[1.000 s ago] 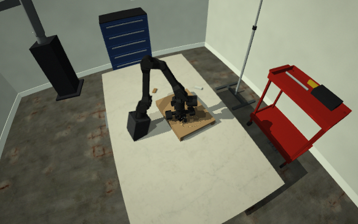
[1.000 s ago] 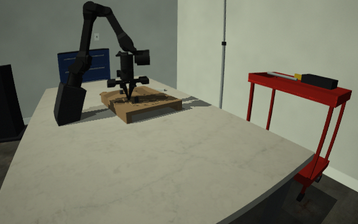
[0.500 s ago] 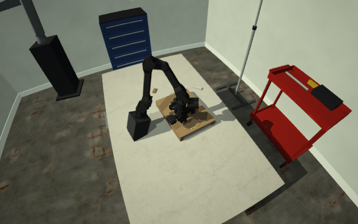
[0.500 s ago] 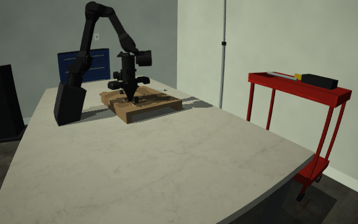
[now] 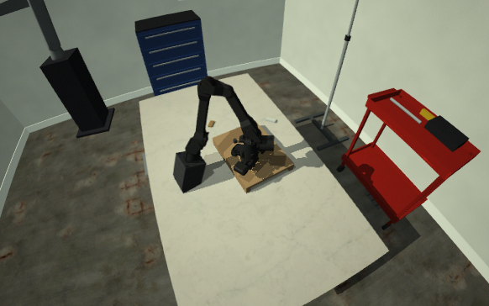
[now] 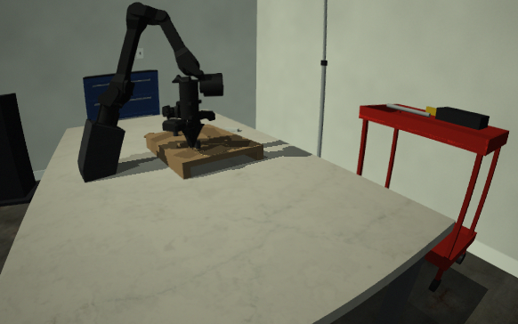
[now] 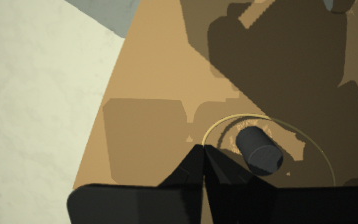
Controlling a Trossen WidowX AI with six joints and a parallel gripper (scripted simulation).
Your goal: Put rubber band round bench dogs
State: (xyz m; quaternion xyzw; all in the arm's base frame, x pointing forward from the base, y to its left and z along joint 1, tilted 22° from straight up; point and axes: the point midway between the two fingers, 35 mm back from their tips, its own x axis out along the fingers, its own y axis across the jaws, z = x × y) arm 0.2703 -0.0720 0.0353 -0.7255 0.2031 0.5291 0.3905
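The wooden board lies 40 mm ahead of my hand, 130 mm to the left of it and 70 mm below it. From my hand the other things lie so: rubber band: 240 mm ahead, 380 mm to the left, 90 mm below.
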